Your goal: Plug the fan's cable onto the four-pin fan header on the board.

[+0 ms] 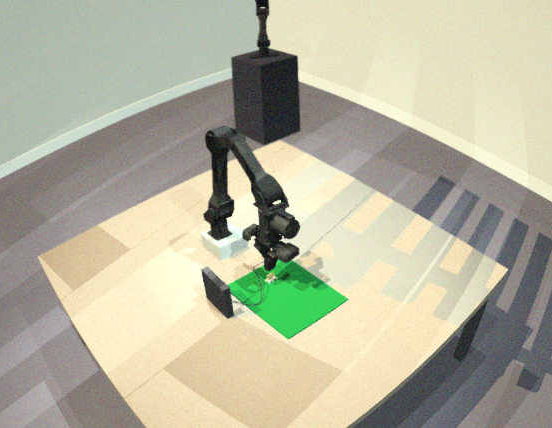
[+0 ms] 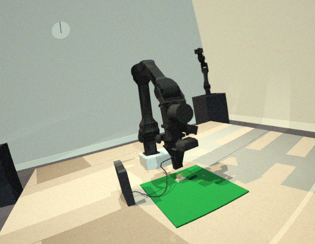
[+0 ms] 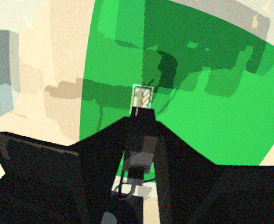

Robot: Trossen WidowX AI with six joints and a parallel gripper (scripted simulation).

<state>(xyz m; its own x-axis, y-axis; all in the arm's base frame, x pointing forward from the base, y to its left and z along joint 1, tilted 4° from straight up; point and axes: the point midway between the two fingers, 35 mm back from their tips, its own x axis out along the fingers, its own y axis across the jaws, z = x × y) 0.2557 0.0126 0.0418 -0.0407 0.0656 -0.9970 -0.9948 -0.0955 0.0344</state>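
My gripper tip is now 7 cm above the pale four-pin header. The rest, counted from my gripper tip: green board (8 cm below, 8 cm ahead, 2 cm to the right); then black plug (1 cm to the right, 1 cm above); then black fan (19 cm to the right, 1 cm below, 1 cm behind).
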